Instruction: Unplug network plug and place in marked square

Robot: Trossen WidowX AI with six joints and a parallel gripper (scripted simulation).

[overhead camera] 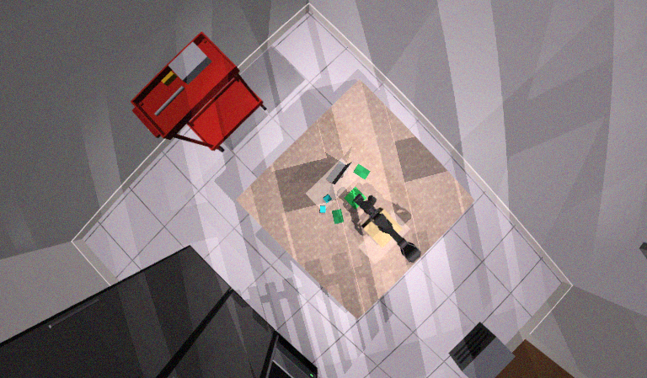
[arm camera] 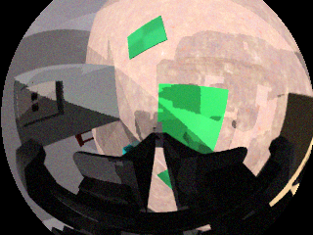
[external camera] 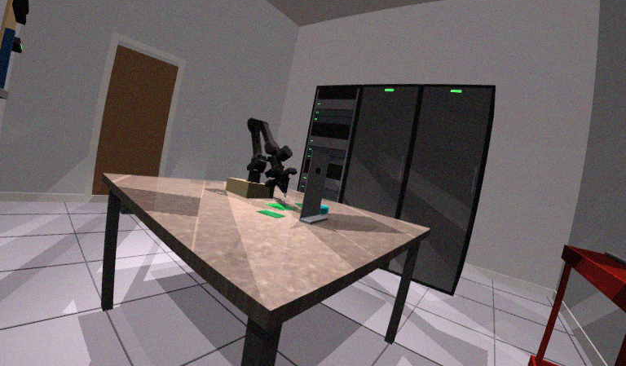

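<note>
Right now the green square is 7 cm below my gripper tip and 1 cm behind it. From my gripper tip the other things lie so: grey upright panel 21 cm ahead, 6 cm above, 5 cm to the right; grey plug right at my gripper tip.
</note>
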